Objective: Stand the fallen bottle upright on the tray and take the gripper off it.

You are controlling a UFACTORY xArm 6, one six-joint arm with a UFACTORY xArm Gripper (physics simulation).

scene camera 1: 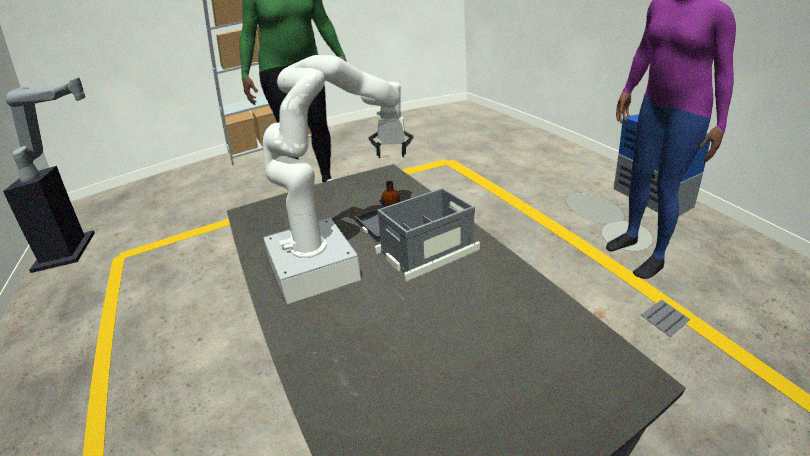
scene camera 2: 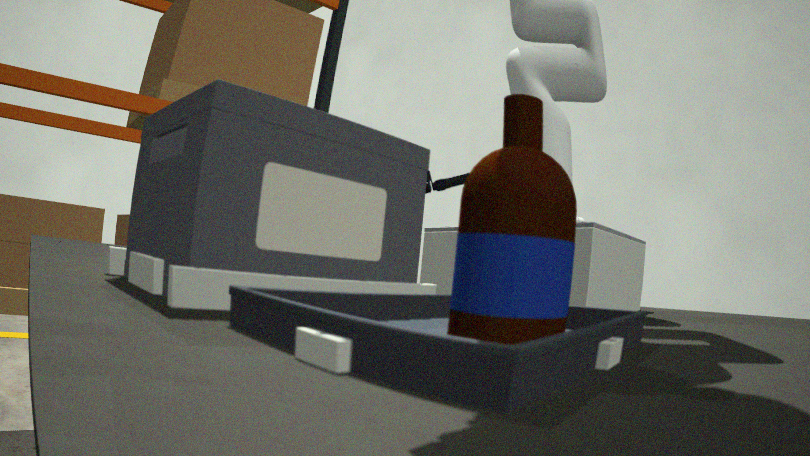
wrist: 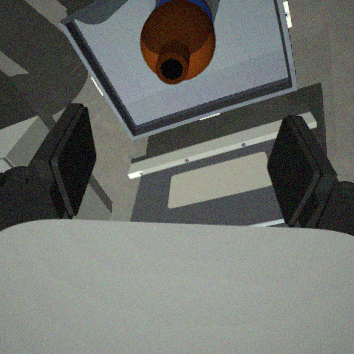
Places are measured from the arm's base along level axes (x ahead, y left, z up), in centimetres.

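Where they show: gripper, fingertip midpoint: [scene camera 1: 391,156] [wrist: 184,135]; arm's base, origin of the base link: [scene camera 1: 308,247].
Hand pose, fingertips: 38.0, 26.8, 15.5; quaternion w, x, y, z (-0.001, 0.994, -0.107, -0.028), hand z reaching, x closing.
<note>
Each offset is from my fingertips to the top centre of the thing, as dx, dy, dz.
The brown bottle {-1.6, -0.7, -10.3} [scene camera 1: 389,196] [scene camera 2: 514,198] [wrist: 178,37] with a blue label stands upright on the dark tray {-1.9, -3.9, -23.7} [scene camera 1: 369,223] [scene camera 2: 408,351] [wrist: 215,112]. In scene camera 2 it stands near the tray's front corner, inside the low walls. My gripper [scene camera 1: 391,154] [wrist: 184,135] is open and empty. It hangs well above the bottle, apart from it, with its fingers spread wide. In the wrist view the bottle's mouth shows beyond the line between the fingers. The fingers of my gripper do not show above the bottle in scene camera 2.
A grey crate {+3.1, -29.2, -8.8} [scene camera 1: 442,240] [scene camera 2: 317,209] [wrist: 150,195] with a pale label stands right beside the tray, between white rails [scene camera 1: 442,261] [scene camera 2: 226,287] [wrist: 225,148]. The arm's base box [scene camera 1: 320,280] [scene camera 2: 615,266] is on the tray's other side. Two people stand beyond the table [scene camera 1: 453,351].
</note>
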